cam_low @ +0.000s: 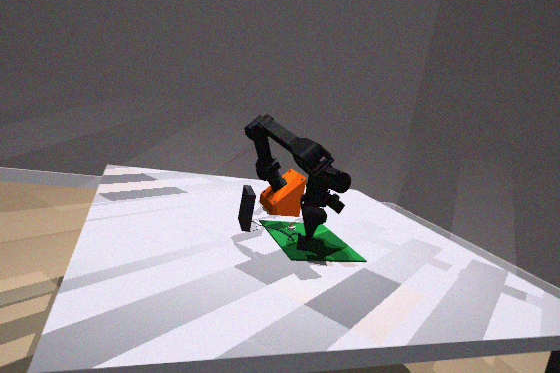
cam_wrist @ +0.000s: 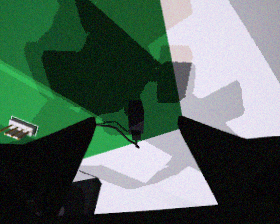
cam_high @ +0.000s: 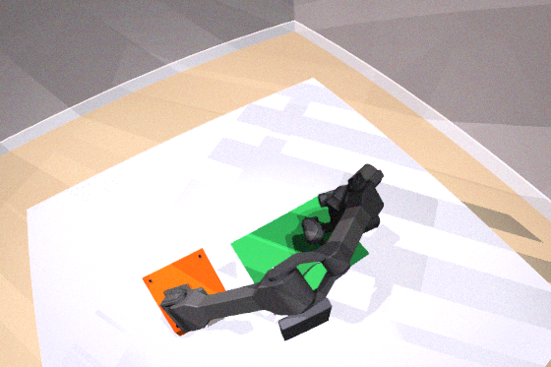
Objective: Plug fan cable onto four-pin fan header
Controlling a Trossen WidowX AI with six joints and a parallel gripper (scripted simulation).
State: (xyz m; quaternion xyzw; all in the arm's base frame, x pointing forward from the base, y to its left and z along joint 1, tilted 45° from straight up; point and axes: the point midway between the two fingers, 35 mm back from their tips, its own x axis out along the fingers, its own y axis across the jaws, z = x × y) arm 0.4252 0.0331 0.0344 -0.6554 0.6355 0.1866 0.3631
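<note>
My gripper tip is now 3 cm above the dark plug and 1 cm to the left of it. From my gripper tip the other things lie so: dark fan block: 18 cm behind, 15 cm to the right, 1 cm above; then green board: 10 cm behind, 6 cm below, 4 cm to the left.
</note>
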